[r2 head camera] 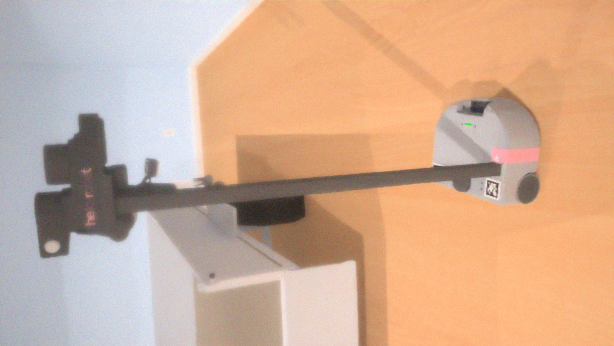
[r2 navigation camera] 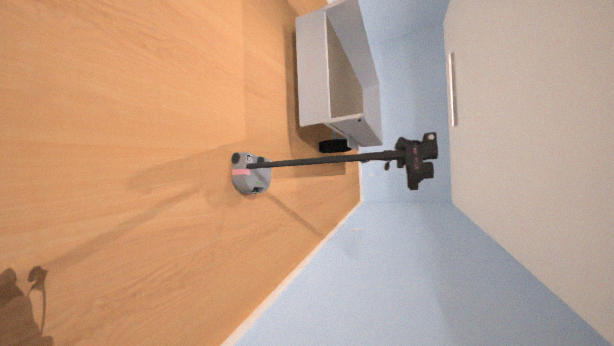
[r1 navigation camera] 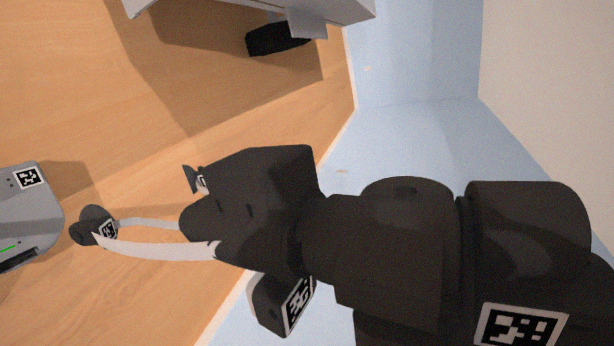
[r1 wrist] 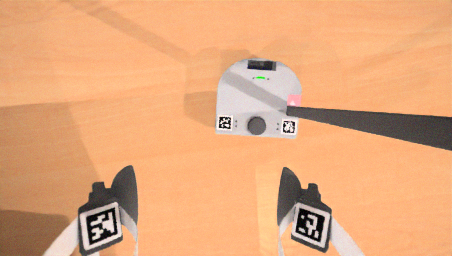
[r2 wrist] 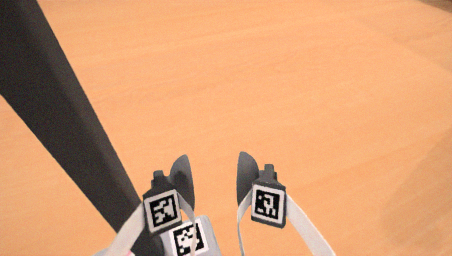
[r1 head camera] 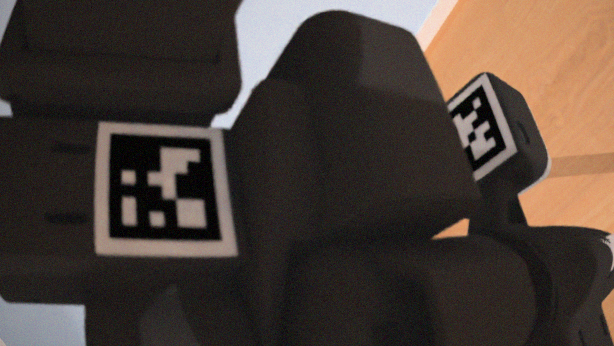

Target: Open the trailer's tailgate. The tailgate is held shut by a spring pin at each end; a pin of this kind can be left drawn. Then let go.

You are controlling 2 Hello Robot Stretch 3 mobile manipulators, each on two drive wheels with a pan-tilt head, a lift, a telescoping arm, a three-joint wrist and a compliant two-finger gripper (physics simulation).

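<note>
The white trailer (r1 navigation camera: 350, 12) (r2 head camera: 172, 270) (r2 navigation camera: 372, 115) shows its box in both r2 camera views. A white panel (r2 head camera: 320, 305) (r2 navigation camera: 312, 75) that looks like the tailgate hangs down from the rear edge of the box floor. A dark pin knob (r2 head camera: 212, 275) (r2 navigation camera: 359, 120) sits on the near side wall by the rear corner; the far pin does not show. r1's gripper (r1 navigation camera: 143, 202) (r1 wrist: 207, 195) is open and empty, off the trailer's near side, clear of the pin. r2's gripper (r2 wrist: 215, 177) is open and empty, above the floor.
r1's grey base (r2 head camera: 515, 125) (r2 navigation camera: 250, 177) and dark mast (r2 head camera: 325, 184) (r2 navigation camera: 320, 161) stand beside the trailer. The black wheel (r1 navigation camera: 272, 40) (r2 head camera: 272, 210) (r2 navigation camera: 334, 146) is under its near side. Blue walls (r2 head camera: 100, 60) (r2 navigation camera: 350, 280) bound the wooden floor (r2 navigation camera: 125, 100). r1's wrist fills much of its head view.
</note>
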